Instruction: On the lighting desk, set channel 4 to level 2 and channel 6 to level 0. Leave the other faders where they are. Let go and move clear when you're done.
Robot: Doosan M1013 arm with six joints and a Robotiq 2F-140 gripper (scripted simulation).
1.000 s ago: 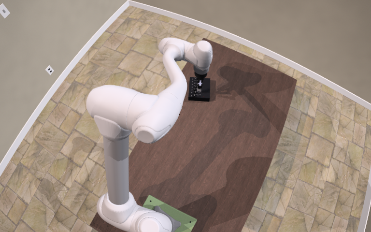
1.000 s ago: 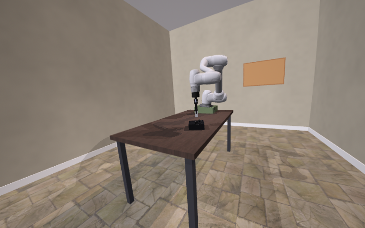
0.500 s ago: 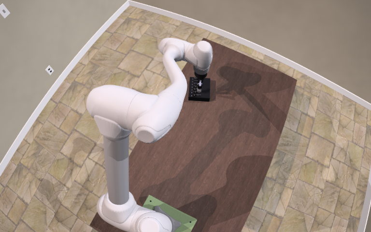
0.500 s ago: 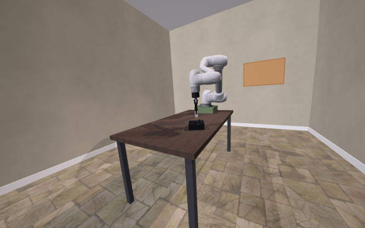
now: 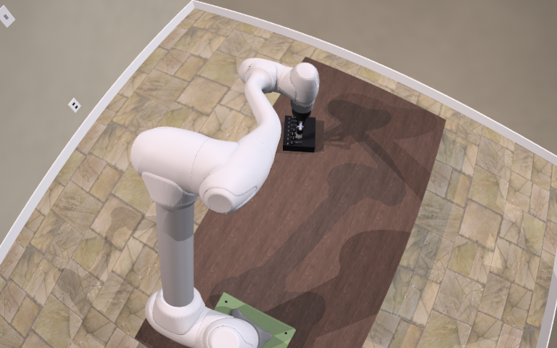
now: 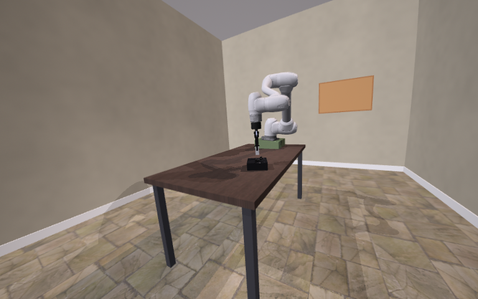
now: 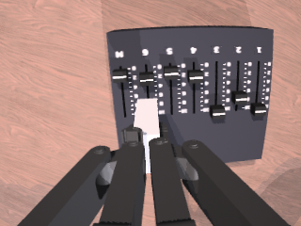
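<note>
Right now the channel 6 fader cap is 60 mm below my hand, 20 mm to the left of it and 10 mm behind it. The rest, counted from my hand: channel 4 fader cap: 60 mm below, 40 mm to the left, 20 mm ahead; channel 5 fader cap: 60 mm below, 40 mm to the left.
</note>
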